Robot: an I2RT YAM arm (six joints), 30 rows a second.
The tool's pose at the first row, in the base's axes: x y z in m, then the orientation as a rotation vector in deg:
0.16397, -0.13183, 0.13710, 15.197, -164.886, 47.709
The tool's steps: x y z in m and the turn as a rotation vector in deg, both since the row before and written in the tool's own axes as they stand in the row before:
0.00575, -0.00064, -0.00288, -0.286, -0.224, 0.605
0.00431, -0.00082, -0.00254, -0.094, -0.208, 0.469
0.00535, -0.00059, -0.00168, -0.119, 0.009, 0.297
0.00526, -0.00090, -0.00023, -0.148, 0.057, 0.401
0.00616, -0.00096, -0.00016, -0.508, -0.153, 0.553
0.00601, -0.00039, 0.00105, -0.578, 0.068, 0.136
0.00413, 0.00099, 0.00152, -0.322, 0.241, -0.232
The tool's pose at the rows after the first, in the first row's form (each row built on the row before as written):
0.15872, -0.13156, 0.14086, 14.417, -165.413, 47.416
0.15486, -0.13142, 0.14414, 13.840, -165.807, 47.378
0.14985, -0.13166, 0.14672, 13.400, -165.946, 47.250
0.14487, -0.13290, 0.14821, 12.785, -166.085, 47.089
0.13900, -0.13429, 0.14979, 12.016, -166.593, 46.448
0.13307, -0.13578, 0.14998, 11.736, -166.773, 45.610
0.12873, -0.13612, 0.14880, 11.929, -166.579, 45.071

